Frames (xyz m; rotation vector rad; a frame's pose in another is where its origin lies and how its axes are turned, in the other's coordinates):
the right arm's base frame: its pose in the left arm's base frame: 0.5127 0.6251 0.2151 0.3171 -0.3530 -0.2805
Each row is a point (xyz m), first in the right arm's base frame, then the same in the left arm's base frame.
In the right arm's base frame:
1: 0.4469 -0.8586 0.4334
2: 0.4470 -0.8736 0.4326
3: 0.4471 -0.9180 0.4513
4: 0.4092 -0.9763 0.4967
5: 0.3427 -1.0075 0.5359
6: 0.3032 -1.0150 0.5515
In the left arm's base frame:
1: 0.5692 -0.4116 0.4313
2: 0.5664 -0.4251 0.4254
3: 0.5500 -0.4704 0.4265
4: 0.4863 -0.5230 0.4355
5: 0.4049 -0.5400 0.4401
6: 0.3618 -0.5381 0.4398

